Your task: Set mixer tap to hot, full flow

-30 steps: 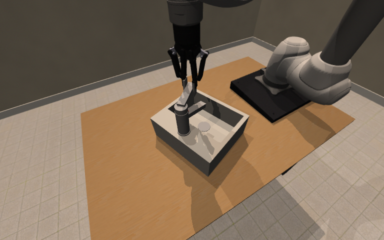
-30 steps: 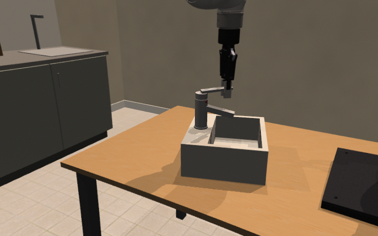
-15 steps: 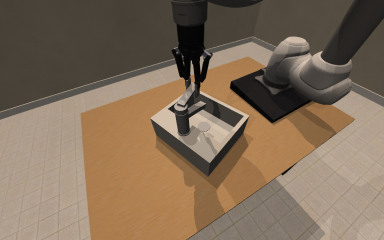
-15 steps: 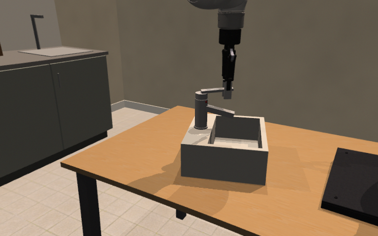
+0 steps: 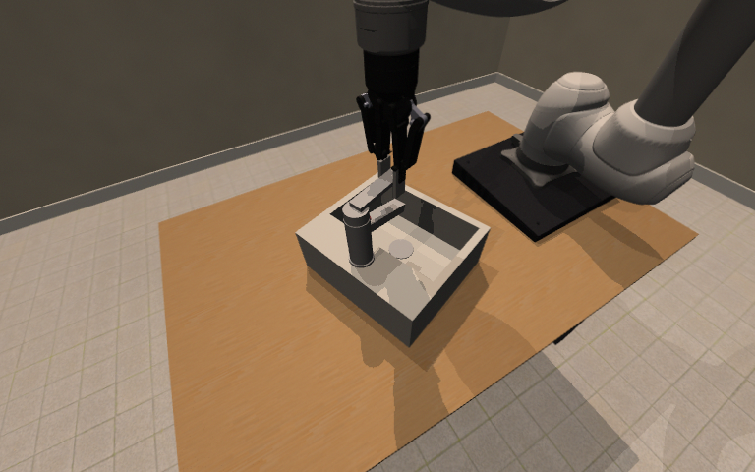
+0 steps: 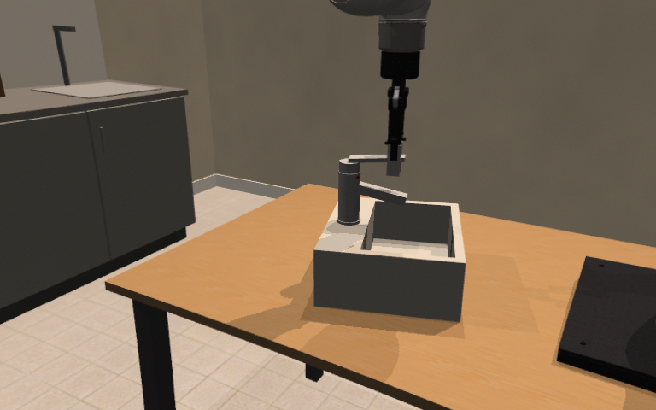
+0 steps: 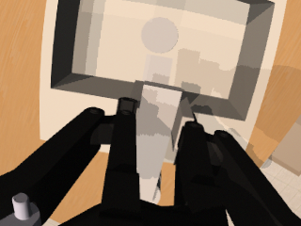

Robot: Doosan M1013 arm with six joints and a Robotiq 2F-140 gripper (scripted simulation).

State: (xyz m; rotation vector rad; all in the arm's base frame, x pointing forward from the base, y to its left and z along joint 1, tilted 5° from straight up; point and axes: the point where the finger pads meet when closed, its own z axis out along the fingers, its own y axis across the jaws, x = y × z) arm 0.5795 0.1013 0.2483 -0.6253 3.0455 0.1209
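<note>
Now: the flat lever 3 cm ahead of my hand and 1 cm to the left of it. From my hand the other things lie so: grey mixer tap: 6 cm ahead, 5 cm below, 3 cm to the left; square sink basin: 24 cm below, 2 cm behind, 1 cm to the right.
</note>
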